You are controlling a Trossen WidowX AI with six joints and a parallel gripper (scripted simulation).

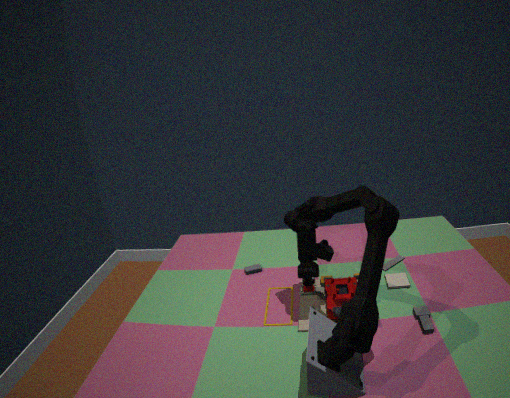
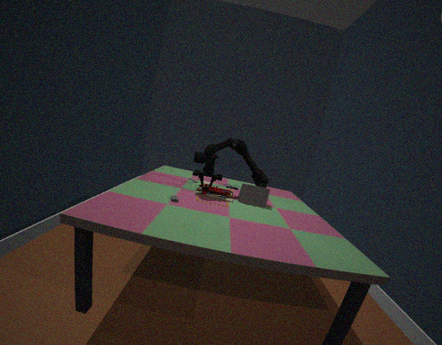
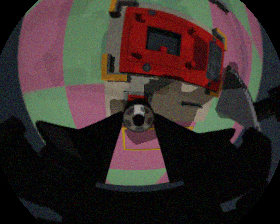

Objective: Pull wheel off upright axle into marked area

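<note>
Now: the upright axle 10 mm below my gripper tip. Also, from my gripper tip: dark wheel (right at my gripper tip).
</note>
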